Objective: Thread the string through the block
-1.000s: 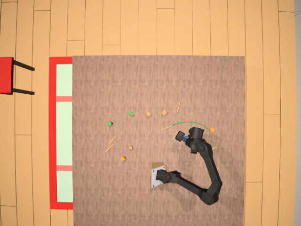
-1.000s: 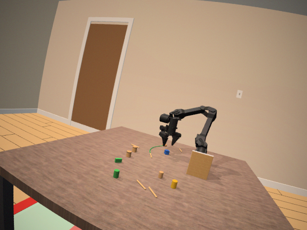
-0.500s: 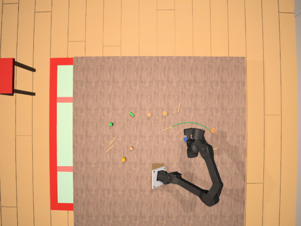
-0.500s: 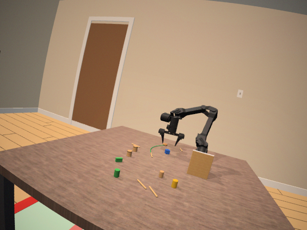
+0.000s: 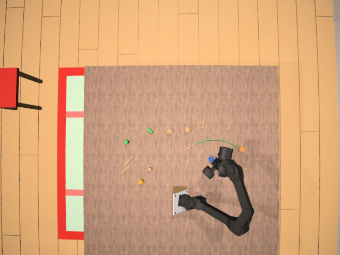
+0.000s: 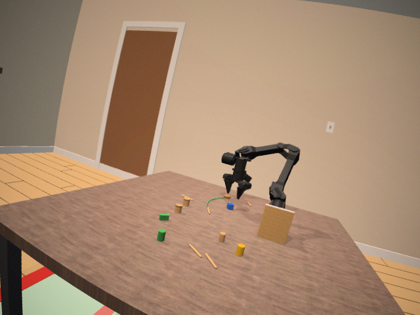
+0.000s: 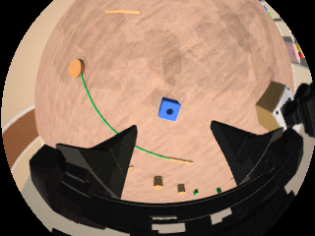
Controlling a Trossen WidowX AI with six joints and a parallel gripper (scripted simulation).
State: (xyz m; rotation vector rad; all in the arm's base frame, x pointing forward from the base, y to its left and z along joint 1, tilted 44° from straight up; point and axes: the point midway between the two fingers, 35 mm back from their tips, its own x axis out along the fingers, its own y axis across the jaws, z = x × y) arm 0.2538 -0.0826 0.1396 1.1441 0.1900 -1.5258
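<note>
Now: gripper tip 60 mm above the blue block. Also, from my gripper tip: yellow peg (430 mm to the left, 210 mm behind, 60 mm below); round wooden button (190 mm to the right, 90 mm ahead, 70 mm below); thin wooden stick (130 mm to the left, 70 mm below, 60 mm ahead).
</note>
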